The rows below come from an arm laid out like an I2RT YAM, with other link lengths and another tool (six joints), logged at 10 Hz.
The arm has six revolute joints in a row. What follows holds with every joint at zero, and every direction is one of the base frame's.
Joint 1 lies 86.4 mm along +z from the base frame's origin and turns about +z.
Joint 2 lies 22.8 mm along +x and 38.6 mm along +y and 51.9 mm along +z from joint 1 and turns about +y.
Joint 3 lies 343.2 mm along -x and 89.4 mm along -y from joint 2 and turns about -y.
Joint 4 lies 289.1 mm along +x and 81.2 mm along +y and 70.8 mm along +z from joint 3 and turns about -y.
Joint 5 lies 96.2 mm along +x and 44.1 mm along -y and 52.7 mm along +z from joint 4 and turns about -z.
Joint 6 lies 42.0 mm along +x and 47.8 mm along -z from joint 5 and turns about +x.
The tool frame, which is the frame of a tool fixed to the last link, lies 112.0 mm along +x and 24.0 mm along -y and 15.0 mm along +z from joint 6; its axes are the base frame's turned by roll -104.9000, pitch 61.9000 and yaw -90.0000 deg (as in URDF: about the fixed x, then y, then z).
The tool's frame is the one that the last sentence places.
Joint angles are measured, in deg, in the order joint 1, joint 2, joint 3, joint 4, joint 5, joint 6. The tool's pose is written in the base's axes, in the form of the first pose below.
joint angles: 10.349 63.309 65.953 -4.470 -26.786 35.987
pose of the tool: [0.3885 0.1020 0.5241 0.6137 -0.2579 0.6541 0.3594]
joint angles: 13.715 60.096 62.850 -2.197 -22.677 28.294
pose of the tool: [0.3705 0.1106 0.5296 0.6406 -0.3056 0.6343 0.3065]
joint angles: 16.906 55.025 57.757 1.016 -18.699 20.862
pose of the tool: [0.3429 0.1140 0.5308 0.6689 -0.3467 0.6072 0.2522]
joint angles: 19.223 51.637 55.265 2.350 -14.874 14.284
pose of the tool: [0.3240 0.1127 0.5360 0.6893 -0.3734 0.5880 0.1992]
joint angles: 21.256 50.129 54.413 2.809 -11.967 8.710
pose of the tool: [0.3140 0.1144 0.5410 0.6988 -0.3959 0.5748 0.1570]
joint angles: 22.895 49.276 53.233 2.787 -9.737 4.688
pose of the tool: [0.3096 0.1172 0.5364 0.6974 -0.4125 0.5718 0.1282]
